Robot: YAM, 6 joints.
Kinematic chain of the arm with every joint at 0, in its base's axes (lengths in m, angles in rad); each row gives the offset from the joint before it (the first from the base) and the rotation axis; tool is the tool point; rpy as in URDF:
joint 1: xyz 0 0 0.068 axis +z
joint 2: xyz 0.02 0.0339 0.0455 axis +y
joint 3: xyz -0.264 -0.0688 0 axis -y
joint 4: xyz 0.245 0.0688 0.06 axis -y
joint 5: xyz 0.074 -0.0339 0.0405 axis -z
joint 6: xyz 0.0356 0 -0.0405 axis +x
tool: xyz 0 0 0 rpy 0 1.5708 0
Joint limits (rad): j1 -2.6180..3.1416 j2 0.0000..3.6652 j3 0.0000..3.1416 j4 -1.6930..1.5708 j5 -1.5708..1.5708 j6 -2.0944..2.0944
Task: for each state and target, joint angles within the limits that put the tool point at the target. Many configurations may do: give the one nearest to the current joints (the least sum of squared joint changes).
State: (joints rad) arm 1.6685 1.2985 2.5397 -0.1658 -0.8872 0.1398
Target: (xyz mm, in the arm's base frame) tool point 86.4 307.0 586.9
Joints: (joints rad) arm 1.2121 1.6844 2.2480 -0.2556 -0.8548 0.1398
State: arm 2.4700 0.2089 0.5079 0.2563 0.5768 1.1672
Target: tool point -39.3 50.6 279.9
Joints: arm 2.5910 0.0000 0.3882 -0.2088 0.6863 1.1672
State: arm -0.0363 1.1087 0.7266 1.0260 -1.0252 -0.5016
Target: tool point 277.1 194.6 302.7
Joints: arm 0.5240 1.5616 0.9031 0.9595 -0.9937 -0.5016
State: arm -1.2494 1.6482 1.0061 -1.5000 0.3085 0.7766
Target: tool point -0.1 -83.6 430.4
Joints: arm -1.4081 0.9145 1.5536 -1.5829 0.3932 0.7766
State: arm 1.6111 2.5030 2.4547 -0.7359 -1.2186 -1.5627
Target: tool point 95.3 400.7 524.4
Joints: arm 1.2564 2.1121 2.7144 -0.6436 -1.2072 -1.5627
